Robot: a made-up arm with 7 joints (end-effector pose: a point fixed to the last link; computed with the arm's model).
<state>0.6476 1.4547 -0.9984 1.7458 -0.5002 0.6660 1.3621</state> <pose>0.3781 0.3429 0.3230 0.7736 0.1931 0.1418 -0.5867</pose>
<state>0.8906 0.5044 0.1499 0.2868 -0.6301 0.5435 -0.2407</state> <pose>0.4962 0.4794 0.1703 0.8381 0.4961 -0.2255 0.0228</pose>
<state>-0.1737 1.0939 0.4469 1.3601 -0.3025 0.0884 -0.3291</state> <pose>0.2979 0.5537 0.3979 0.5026 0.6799 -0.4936 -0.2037</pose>
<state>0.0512 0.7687 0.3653 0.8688 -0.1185 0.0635 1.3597</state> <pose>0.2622 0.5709 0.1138 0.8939 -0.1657 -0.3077 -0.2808</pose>
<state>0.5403 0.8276 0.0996 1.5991 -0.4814 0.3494 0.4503</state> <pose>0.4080 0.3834 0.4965 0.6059 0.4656 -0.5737 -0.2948</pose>
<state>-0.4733 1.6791 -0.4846 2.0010 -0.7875 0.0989 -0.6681</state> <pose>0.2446 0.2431 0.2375 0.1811 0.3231 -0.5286 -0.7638</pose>
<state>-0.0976 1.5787 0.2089 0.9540 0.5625 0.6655 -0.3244</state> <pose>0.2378 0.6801 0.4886 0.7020 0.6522 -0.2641 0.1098</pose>
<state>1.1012 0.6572 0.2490 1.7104 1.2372 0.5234 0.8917</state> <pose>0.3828 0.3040 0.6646 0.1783 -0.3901 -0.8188 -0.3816</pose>
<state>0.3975 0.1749 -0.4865 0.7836 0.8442 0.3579 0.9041</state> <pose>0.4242 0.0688 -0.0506 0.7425 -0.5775 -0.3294 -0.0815</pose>
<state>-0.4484 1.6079 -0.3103 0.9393 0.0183 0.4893 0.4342</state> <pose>0.2190 0.6768 0.3098 0.8028 0.4294 0.1912 -0.3669</pose>
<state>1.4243 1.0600 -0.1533 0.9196 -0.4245 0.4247 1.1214</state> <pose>0.3636 0.5756 0.6710 0.7703 0.2791 -0.5391 -0.1951</pose>
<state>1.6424 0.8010 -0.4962 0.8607 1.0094 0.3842 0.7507</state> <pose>0.5494 0.4171 0.6879 0.4763 -0.2276 -0.8257 -0.1990</pose>
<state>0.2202 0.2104 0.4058 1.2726 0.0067 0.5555 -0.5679</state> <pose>0.3581 0.3565 0.1167 0.7839 0.3810 -0.3934 0.2925</pose>
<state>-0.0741 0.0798 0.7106 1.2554 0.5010 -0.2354 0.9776</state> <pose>0.2434 0.3574 -0.0019 0.6125 -0.1510 -0.7734 0.0626</pose>
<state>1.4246 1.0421 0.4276 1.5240 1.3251 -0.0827 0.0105</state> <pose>0.1807 0.4955 0.7919 0.1577 0.1294 0.9726 -0.1118</pose>
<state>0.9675 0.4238 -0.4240 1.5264 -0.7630 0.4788 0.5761</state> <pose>0.5075 0.1324 0.5415 0.5396 0.3994 -0.6012 -0.4335</pose>
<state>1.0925 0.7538 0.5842 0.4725 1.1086 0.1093 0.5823</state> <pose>0.5066 0.5890 0.3305 0.2549 -0.2713 -0.8547 0.3618</pose>
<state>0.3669 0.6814 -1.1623 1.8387 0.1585 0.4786 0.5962</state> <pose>0.3178 0.0016 0.1240 0.6430 -0.2587 -0.2726 -0.6674</pose>
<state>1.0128 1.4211 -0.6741 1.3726 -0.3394 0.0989 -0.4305</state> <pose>0.4127 0.4682 0.5942 0.2677 0.7464 -0.5361 -0.2896</pose>
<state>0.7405 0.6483 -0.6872 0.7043 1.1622 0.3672 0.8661</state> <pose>0.5235 0.3391 0.0920 0.7835 -0.4175 -0.4564 -0.0597</pose>
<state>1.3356 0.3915 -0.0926 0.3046 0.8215 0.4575 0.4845</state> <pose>0.6690 0.3279 0.3386 0.6813 -0.3519 -0.6259 0.1422</pose>
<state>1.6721 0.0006 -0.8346 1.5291 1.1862 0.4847 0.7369</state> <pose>0.3787 -0.2081 0.6984 0.2177 -0.5002 -0.4909 -0.6793</pose>
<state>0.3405 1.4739 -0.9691 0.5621 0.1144 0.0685 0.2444</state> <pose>0.2002 0.7574 0.3038 0.8123 0.4684 0.0324 -0.3459</pose>
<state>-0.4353 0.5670 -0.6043 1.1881 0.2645 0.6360 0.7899</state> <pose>0.0227 0.2138 -0.1077 0.8974 -0.3416 0.1504 -0.2351</pose>
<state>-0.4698 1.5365 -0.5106 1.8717 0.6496 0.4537 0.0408</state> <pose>0.1996 0.3642 0.1391 0.8856 0.0722 -0.1240 -0.4417</pose>
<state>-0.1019 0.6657 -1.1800 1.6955 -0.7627 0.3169 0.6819</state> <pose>0.1541 0.0000 0.0250 0.4917 -0.1146 -0.1433 -0.8512</pose>
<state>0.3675 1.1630 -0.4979 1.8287 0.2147 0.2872 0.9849</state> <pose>0.4158 0.2667 0.3146 0.6760 -0.0792 -0.3284 -0.6549</pose>
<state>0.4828 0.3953 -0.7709 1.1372 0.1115 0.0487 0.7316</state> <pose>0.4999 0.0830 0.0755 0.6792 -0.2292 -0.4210 -0.5558</pose>
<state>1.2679 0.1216 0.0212 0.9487 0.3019 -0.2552 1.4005</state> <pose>0.6476 0.1603 0.5623 0.2025 -0.2557 -0.7809 -0.5328</pose>
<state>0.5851 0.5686 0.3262 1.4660 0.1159 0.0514 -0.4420</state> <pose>0.4276 0.4402 0.4265 0.4019 0.3636 -0.8058 0.2385</pose>
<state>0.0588 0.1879 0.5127 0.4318 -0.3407 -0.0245 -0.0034</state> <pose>0.1435 0.3297 -0.1783 0.9510 0.1800 -0.2417 0.0687</pose>
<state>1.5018 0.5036 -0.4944 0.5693 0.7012 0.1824 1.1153</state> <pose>0.6664 0.3242 0.5395 0.5314 -0.2984 -0.7154 -0.3418</pose>
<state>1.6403 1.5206 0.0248 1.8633 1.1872 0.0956 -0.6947</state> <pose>0.0551 0.3788 0.8254 0.0890 -0.1559 0.9602 -0.2141</pose>
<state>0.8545 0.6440 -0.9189 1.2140 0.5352 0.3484 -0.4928</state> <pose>0.5783 0.2053 0.2479 0.7266 0.2593 -0.6193 -0.1462</pose>
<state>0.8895 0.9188 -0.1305 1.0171 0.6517 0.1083 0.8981</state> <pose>0.5088 0.5038 0.4298 0.6049 -0.0900 -0.7509 -0.2494</pose>
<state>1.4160 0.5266 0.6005 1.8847 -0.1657 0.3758 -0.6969</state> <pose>0.1412 0.4132 0.6742 0.0795 -0.3250 0.7378 -0.5862</pose>
